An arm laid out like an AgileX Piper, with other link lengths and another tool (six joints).
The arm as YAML. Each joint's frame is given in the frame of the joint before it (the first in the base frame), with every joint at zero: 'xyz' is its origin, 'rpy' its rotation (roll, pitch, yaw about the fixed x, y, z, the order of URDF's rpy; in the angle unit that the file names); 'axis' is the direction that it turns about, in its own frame. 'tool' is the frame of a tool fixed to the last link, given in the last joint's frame.
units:
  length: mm
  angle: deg
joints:
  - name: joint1
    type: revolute
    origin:
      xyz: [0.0, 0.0, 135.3]
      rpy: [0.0, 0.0, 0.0]
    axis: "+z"
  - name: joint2
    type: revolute
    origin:
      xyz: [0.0, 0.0, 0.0]
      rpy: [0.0, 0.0, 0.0]
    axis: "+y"
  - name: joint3
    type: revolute
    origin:
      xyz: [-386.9, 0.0, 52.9]
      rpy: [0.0, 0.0, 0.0]
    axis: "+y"
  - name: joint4
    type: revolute
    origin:
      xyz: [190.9, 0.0, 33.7]
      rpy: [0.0, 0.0, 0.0]
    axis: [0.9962, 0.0, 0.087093]
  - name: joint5
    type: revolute
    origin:
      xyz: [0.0, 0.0, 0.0]
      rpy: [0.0, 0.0, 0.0]
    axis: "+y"
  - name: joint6
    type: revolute
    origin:
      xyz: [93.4, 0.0, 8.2]
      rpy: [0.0, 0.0, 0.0]
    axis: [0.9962, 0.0, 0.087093]
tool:
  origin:
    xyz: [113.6, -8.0, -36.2]
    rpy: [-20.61, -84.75, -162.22]
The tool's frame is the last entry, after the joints.
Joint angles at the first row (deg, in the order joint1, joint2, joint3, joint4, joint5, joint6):
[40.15, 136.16, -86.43, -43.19, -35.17, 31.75]
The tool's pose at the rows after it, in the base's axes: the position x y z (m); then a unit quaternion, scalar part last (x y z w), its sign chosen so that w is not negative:
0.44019 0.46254 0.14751 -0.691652 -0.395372 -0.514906 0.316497
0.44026 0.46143 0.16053 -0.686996 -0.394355 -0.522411 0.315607
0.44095 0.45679 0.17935 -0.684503 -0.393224 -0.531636 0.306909
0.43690 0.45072 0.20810 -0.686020 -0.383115 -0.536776 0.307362
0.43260 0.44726 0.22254 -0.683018 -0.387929 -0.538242 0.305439
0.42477 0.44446 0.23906 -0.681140 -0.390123 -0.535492 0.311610
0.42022 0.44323 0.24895 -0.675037 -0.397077 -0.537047 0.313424
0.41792 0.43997 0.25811 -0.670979 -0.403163 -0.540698 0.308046
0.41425 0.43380 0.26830 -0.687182 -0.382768 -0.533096 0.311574
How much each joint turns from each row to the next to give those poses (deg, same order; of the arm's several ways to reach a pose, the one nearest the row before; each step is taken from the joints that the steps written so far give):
[0.10, -0.60, -0.11, 0.00, 0.10, 0.00]
[0.00, -1.27, 0.00, 0.00, 0.39, 0.00]
[0.00, -2.15, -0.01, -0.11, 1.76, 0.00]
[0.00, -3.36, 0.01, -1.64, 2.32, 3.30]
[0.00, -1.84, 0.00, -2.58, 1.15, 2.22]
[0.00, -2.12, 0.00, -4.00, 0.76, 4.49]
[0.00, -1.16, 0.00, -2.34, 0.00, 1.73]
[0.00, -1.20, 0.00, -1.70, 0.73, 0.84]
[0.00, -1.68, 0.00, -1.94, 2.21, 5.19]

